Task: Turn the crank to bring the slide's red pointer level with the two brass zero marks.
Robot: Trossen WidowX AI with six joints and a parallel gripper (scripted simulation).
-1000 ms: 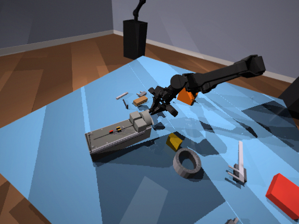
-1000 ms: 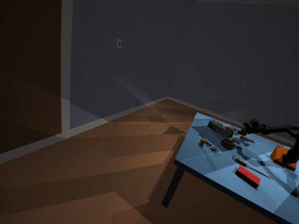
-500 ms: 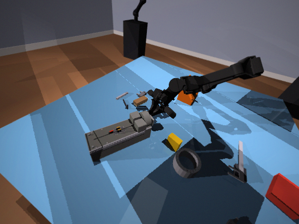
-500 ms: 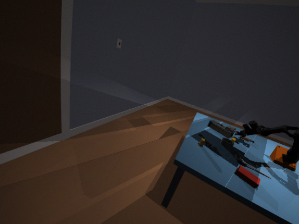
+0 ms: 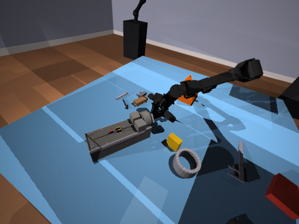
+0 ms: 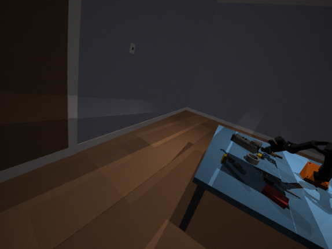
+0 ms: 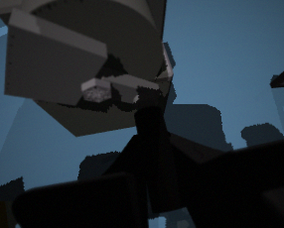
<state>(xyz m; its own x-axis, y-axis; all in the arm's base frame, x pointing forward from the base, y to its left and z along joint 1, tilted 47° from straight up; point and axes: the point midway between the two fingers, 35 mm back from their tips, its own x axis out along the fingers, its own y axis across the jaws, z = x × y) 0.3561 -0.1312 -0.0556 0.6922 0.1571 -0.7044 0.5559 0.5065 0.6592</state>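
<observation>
Right now my gripper tip is 150 mm to the right of the yellow block, 50 mm short of it and 20 mm above it. From my gripper tip the other things lie so: dark crank handle 30 mm above, 10 mm to the left, 10 mm behind; red pointer 180 mm ahead, 90 mm to the right, 40 mm above; brown block 140 mm behind, 120 mm to the right, 30 mm below.
</observation>
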